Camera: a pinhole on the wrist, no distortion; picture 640 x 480 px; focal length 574.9 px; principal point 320.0 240.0 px. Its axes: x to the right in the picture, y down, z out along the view. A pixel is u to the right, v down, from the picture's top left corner.
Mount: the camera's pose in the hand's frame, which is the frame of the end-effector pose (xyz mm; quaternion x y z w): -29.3 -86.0 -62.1 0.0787 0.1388 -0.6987 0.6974
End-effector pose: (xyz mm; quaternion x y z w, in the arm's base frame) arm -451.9 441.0 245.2 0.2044 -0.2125 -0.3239 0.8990
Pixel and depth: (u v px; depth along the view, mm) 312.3 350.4 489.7
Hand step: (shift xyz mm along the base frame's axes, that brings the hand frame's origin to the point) -243.0 -322.5 239.2
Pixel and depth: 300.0 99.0 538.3
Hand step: -435.9 -194.4 238.0
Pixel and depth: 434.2 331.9 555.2
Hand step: -323.1 -420.4 194.9
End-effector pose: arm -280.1 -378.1 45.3 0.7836 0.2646 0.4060 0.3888
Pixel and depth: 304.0 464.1 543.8
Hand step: 468.6 123.1 -257.4
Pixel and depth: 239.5 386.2 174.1
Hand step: 94.3 43.8 -121.4
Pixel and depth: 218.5 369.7 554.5
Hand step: 467.1 3.0 -247.9
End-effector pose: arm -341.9 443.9 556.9 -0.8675 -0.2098 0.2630 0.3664
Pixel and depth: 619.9 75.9 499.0
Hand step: -396.8 420.2 199.5
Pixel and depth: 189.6 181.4 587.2
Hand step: -382.8 351.9 -206.2
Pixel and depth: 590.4 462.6 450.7
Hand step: -108.7 522.4 91.3
